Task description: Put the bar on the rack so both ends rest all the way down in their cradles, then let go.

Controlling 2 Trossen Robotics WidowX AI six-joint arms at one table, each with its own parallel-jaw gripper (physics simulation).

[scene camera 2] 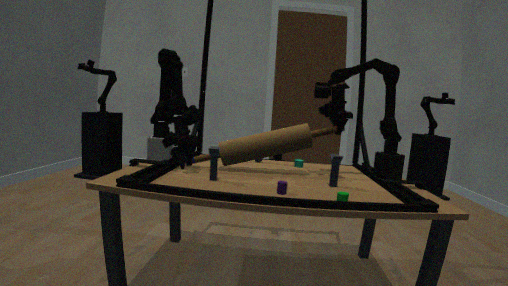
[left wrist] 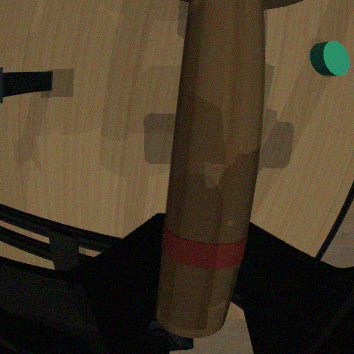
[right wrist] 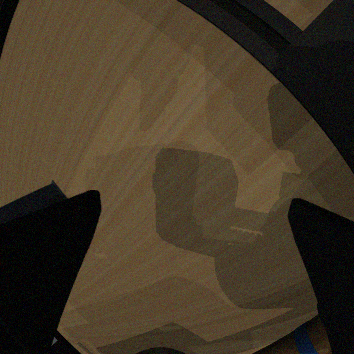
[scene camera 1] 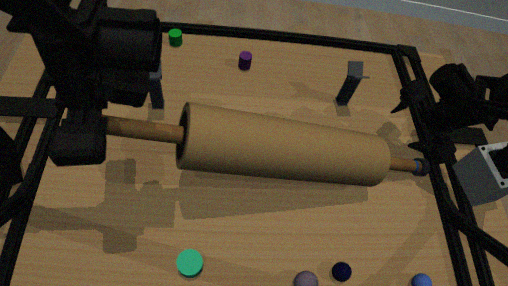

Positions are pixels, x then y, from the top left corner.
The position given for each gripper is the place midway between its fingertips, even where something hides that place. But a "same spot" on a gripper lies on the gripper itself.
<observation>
right gripper: scene camera 2; right wrist 198,205; scene camera 1; not seen in the left wrist view (out of frame)
same spot on right gripper: [scene camera 1: 425,147] = [scene camera 2: 185,155]
</observation>
